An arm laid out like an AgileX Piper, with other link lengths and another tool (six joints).
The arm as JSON. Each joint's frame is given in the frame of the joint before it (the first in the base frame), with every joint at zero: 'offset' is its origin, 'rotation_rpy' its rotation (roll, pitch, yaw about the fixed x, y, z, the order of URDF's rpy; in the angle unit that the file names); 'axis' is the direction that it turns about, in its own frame. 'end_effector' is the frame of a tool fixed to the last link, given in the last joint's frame.
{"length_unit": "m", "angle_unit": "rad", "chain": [
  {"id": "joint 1", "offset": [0.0, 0.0, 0.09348], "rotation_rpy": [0.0, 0.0, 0.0], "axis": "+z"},
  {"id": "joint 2", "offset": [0.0, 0.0, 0.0], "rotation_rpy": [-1.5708, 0.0, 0.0], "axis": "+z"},
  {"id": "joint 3", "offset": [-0.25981, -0.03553, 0.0], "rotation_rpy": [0.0, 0.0, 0.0], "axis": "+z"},
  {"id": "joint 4", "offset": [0.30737, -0.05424, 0.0], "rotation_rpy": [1.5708, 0.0, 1.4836], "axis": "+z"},
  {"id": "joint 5", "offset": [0.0, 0.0, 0.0], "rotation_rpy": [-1.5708, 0.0, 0.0], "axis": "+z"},
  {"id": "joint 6", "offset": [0.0, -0.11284, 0.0], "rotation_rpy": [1.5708, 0.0, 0.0], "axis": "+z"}
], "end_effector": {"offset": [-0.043, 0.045, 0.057], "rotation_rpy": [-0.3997, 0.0, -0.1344]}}
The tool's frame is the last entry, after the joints.
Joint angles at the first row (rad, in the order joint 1, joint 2, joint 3, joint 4, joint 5, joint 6):
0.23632 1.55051 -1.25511 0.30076 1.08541 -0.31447
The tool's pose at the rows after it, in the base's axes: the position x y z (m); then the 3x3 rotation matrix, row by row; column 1 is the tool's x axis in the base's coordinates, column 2 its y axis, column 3 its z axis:
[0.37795, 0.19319, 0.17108], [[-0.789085, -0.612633, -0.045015], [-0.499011, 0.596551, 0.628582], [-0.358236, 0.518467, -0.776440]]
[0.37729, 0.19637, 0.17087], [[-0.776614, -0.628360, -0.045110], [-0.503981, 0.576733, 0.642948], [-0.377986, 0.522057, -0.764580]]
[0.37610, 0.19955, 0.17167], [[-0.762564, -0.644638, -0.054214], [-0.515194, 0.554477, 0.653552], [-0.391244, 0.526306, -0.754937]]
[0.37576, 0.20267, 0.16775], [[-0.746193, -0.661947, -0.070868], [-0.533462, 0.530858, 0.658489], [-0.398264, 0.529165, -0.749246]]
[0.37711, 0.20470, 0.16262], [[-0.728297, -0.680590, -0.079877], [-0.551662, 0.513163, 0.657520], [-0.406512, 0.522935, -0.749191]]
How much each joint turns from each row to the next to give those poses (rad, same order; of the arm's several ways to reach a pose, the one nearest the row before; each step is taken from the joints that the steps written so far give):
0.00000 -0.00001 0.04462 0.04056 -0.03059 -0.04403
-0.00001 0.00002 0.01006 0.02737 -0.01866 -0.03157
0.00002 0.00310 0.00104 0.02407 -0.00426 -0.03329
-0.00001 0.01443 0.00082 0.02130 -0.00692 -0.04153
0.00001 0.01674 -0.00002 0.01191 -0.01487 -0.03865

